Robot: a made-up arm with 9 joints. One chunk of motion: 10 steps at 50 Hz.
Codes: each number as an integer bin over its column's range. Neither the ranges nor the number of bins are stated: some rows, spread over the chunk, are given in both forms.
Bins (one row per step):
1: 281 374 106 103 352 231 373 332 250
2: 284 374 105 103 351 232 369 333 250
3: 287 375 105 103 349 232 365 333 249
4: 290 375 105 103 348 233 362 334 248
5: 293 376 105 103 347 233 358 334 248
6: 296 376 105 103 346 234 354 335 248
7: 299 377 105 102 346 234 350 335 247
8: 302 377 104 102 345 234 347 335 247
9: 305 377 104 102 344 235 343 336 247
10: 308 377 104 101 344 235 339 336 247
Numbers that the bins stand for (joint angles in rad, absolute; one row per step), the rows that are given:
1: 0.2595 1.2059 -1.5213 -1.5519 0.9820 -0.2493 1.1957 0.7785 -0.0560
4: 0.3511 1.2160 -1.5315 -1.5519 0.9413 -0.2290 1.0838 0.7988 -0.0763
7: 0.4427 1.2364 -1.5315 -1.5620 0.9209 -0.2188 0.9616 0.8090 -0.0865
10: 0.5342 1.2364 -1.5417 -1.5722 0.9006 -0.2086 0.8497 0.8192 -0.0865
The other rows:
2: 0.2900 1.2059 -1.5315 -1.5519 0.9718 -0.2391 1.1550 0.7886 -0.0560
3: 0.3205 1.2160 -1.5315 -1.5519 0.9515 -0.2391 1.1143 0.7886 -0.0661
5: 0.3816 1.2262 -1.5315 -1.5519 0.9311 -0.2290 1.0431 0.7988 -0.0763
6: 0.4121 1.2262 -1.5315 -1.5519 0.9209 -0.2188 1.0023 0.8090 -0.0763
8: 0.4732 1.2364 -1.5417 -1.5620 0.9108 -0.2188 0.9311 0.8090 -0.0865
9: 0.5037 1.2364 -1.5417 -1.5620 0.9006 -0.2086 0.8904 0.8192 -0.0865

